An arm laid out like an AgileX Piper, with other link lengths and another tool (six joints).
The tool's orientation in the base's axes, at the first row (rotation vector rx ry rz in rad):
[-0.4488 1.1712 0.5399]
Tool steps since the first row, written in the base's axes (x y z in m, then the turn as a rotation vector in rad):
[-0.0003 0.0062 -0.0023 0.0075 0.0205 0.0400]
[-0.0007 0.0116 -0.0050 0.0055 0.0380 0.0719]
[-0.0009 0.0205 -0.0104 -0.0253 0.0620 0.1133]
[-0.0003 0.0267 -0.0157 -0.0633 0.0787 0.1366]
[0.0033 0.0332 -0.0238 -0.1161 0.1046 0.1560]
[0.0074 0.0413 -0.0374 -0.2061 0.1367 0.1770]
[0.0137 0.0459 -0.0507 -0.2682 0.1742 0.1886]
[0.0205 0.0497 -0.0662 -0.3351 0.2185 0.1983]
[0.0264 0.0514 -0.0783 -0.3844 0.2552 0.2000]
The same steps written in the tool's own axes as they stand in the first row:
[0.0031 0.0052 0.0027 -0.0322 0.0095 0.0308]
[0.0064 0.0098 0.0047 -0.0600 0.0229 0.0501]
[0.0129 0.0173 0.0081 -0.1041 0.0586 0.0553]
[0.0191 0.0221 0.0104 -0.1344 0.0938 0.0448]
[0.0288 0.0254 0.0143 -0.1638 0.1455 0.0276]
[0.0441 0.0300 0.0176 -0.2044 0.2248 -0.0127]
[0.0593 0.0305 0.0206 -0.2273 0.2918 -0.0325]
[0.0765 0.0301 0.0228 -0.2486 0.3672 -0.0523]
[0.0899 0.0285 0.0241 -0.2585 0.4262 -0.0663]

